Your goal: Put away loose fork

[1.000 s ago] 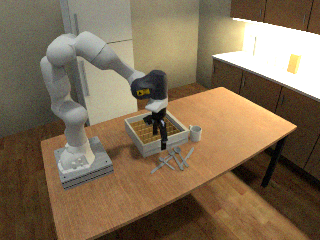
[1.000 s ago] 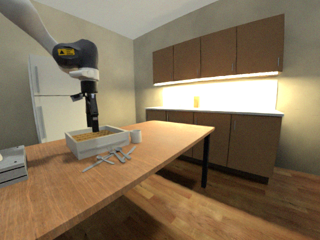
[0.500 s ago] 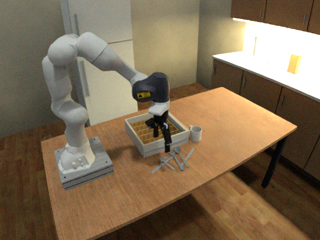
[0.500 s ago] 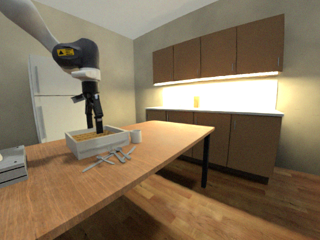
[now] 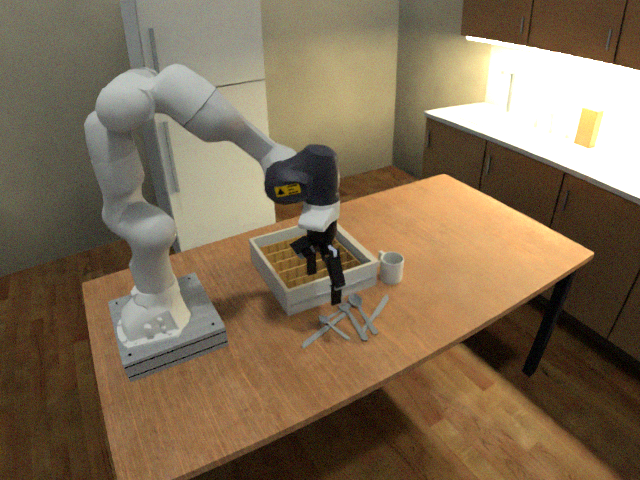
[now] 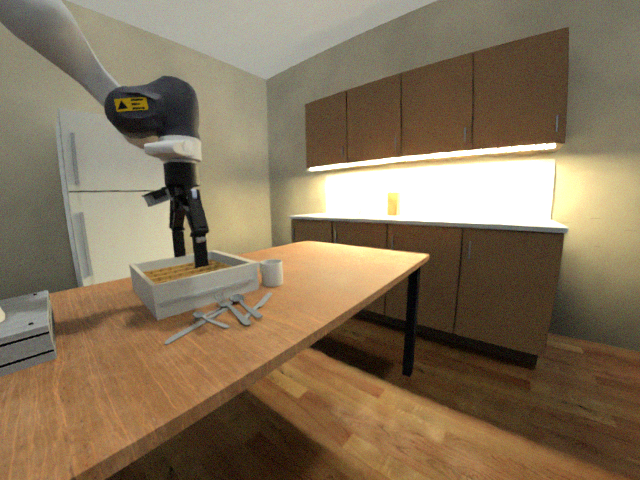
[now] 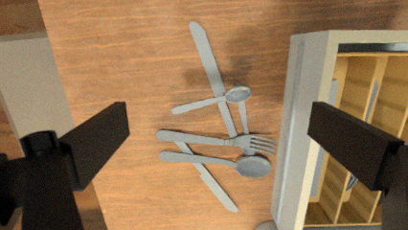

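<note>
Now: the spoon 30 mm ahead of my hand, 20 mm to the left of it and 170 mm below it. Round my hand: white mug 340 mm ahead, 100 mm to the left, 140 mm below; then cutlery tray 120 mm ahead, 280 mm to the left, 140 mm below.
</note>
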